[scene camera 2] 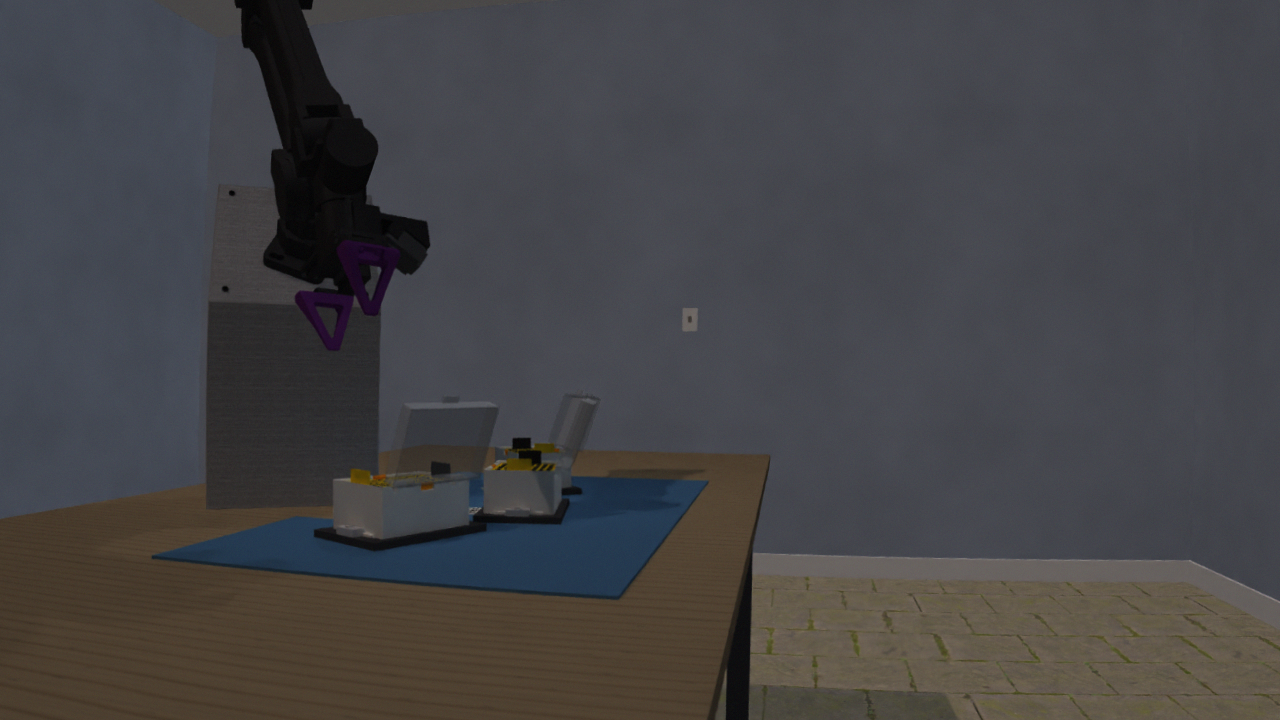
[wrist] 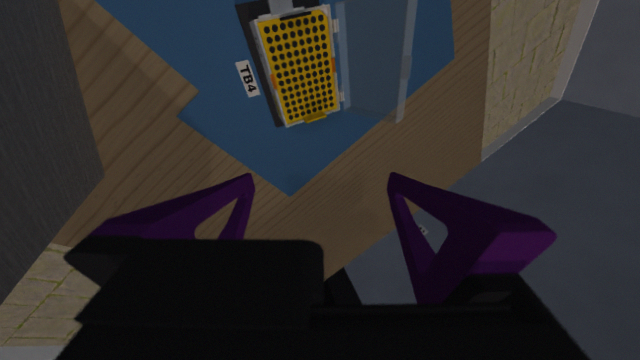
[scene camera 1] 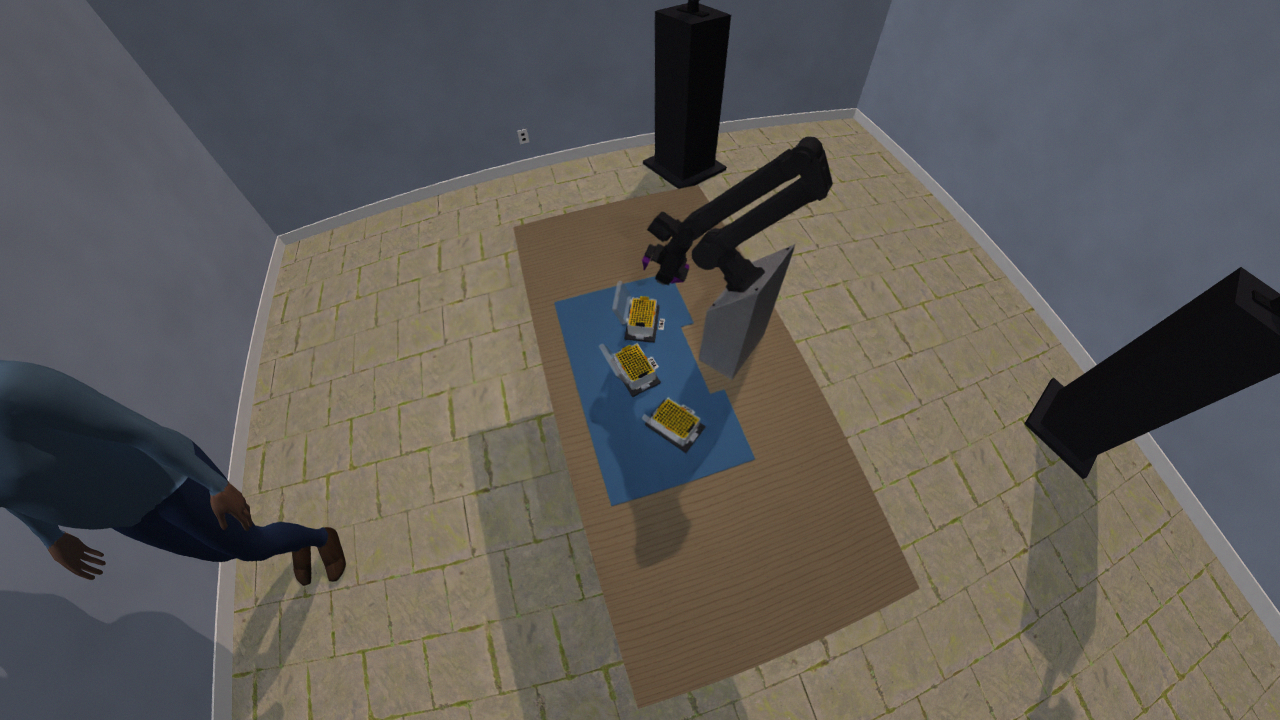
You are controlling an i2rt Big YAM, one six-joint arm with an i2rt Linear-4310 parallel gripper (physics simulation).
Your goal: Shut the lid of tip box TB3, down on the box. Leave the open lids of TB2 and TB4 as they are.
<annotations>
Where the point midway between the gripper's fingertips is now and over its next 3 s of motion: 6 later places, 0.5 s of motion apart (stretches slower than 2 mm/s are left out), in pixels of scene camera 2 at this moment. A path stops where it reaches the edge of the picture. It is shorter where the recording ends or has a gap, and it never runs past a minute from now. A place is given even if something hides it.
The gripper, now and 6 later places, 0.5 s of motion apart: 351, 333; 345, 332; 333, 348; 469, 356; 390, 348; 407, 220; 495, 237
</annotations>
